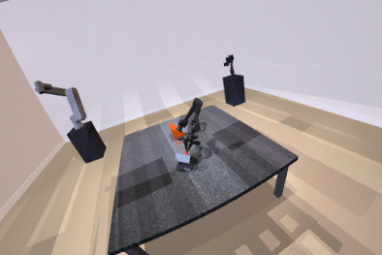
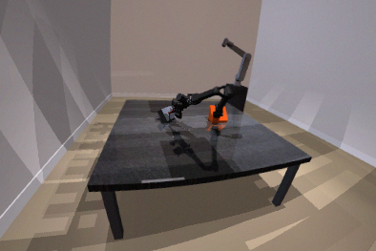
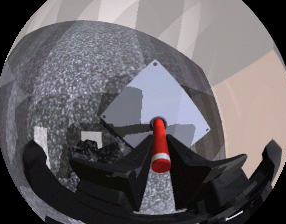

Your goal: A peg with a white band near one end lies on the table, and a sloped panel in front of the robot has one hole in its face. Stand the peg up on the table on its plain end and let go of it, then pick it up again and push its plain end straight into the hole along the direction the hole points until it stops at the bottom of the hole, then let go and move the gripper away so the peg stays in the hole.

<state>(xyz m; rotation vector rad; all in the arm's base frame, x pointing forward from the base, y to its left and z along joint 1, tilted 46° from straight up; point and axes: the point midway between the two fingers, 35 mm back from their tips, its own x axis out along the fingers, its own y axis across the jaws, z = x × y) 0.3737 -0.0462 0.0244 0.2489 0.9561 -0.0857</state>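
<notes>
The sloped panel is 4 cm to the right of my gripper tip, 4 cm below it and 3 cm ahead of it. The rest, counted from my gripper tip: red peg 1 cm to the left, 1 cm behind, 1 cm above.
</notes>
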